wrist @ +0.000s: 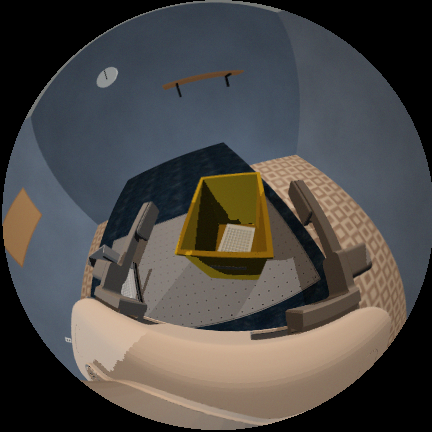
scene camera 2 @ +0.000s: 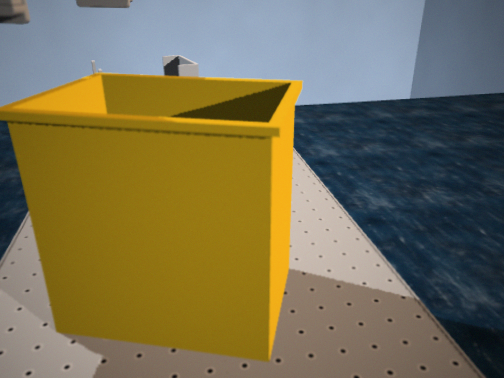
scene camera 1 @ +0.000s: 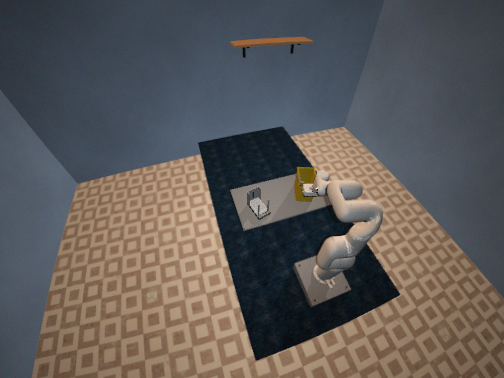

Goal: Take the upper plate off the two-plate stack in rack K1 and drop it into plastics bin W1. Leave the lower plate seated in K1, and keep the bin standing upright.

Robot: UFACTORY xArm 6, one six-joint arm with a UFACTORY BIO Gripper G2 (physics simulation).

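Places are measured from the arm's base along level axes (x ahead, y left, z up), in metres.
Pixels of known places: end effector, tool point: point(wrist: 215, 211) point(scene camera 1: 311, 177); arm's base, origin of the base link: point(scene camera 1: 323, 273).
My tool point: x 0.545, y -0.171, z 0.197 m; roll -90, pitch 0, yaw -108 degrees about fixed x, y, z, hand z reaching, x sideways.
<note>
Ahead of a thing's pixels: the offset from my tool point to its top centre. Level surfaces: height alone.
The yellow bin W1 @(dz -0.062, dx +0.066, dy -0.022 m) point(scene camera 1: 300, 195) point(scene camera 2: 150, 225) point(wrist: 230, 254) stands upright on the perforated board. A pale gridded plate @(dz -0.225, dx +0.071, dy -0.024 m) point(wrist: 237, 238) lies inside, low in the bin, in the wrist view. My gripper point(scene camera 1: 311, 189) point(scene camera 2: 60, 7) point(wrist: 223, 196) is open and empty above the bin, with its fingers wide apart. Rack K1 @(dz -0.098, dx +0.038, dy +0.352 m) point(scene camera 1: 254, 194) point(scene camera 2: 188, 69) stands at the far end of the board, and a pale plate point(scene camera 1: 258, 206) point(wrist: 129, 286) sits in it. In the wrist view my left finger hides part of the rack.
The perforated board @(dz -0.241 m) point(scene camera 1: 280, 194) point(scene camera 2: 340, 230) point(wrist: 175, 285) lies on a dark blue mat @(dz -0.254 m) point(scene camera 1: 250, 155) point(scene camera 2: 400, 165) point(wrist: 160, 185). The arm's base block point(scene camera 1: 307, 280) stands on the mat. An orange shelf point(scene camera 1: 272, 42) point(wrist: 205, 79) is high on the wall.
</note>
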